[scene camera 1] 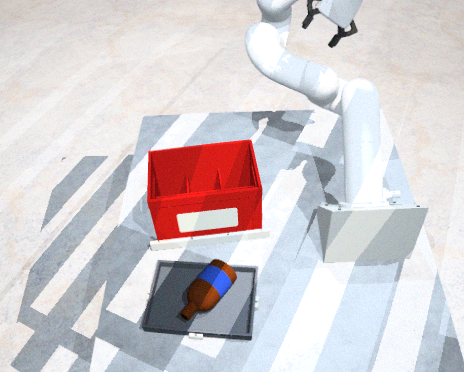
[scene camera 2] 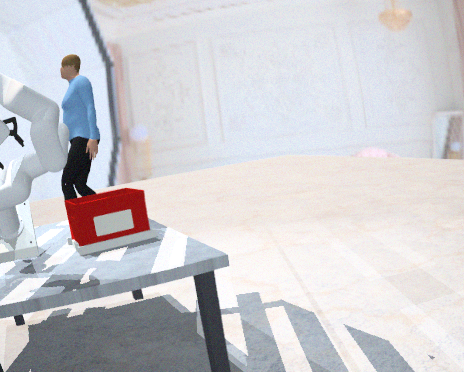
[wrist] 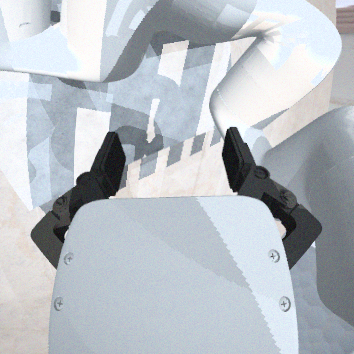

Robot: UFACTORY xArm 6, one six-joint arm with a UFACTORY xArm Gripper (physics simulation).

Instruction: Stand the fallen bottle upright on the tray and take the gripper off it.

A pale strip (scene camera 1: 265, 233): 1.24 m from the lens.
